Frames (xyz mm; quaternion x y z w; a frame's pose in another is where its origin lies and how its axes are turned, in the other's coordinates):
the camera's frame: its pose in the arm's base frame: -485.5 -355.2 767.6 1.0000 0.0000 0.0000 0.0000
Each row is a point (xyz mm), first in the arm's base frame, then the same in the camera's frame.
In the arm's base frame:
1: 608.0 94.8 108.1
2: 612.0 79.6 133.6
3: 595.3 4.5 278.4
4: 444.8 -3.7 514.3
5: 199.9 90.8 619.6
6: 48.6 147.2 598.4
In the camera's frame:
1: 1093.5 -450.0 659.5
2: 1097.5 -434.8 634.0
3: 1080.8 -359.7 489.2
4: 930.3 -351.5 253.3
5: 685.4 -446.0 148.0
6: 534.1 -502.4 169.2

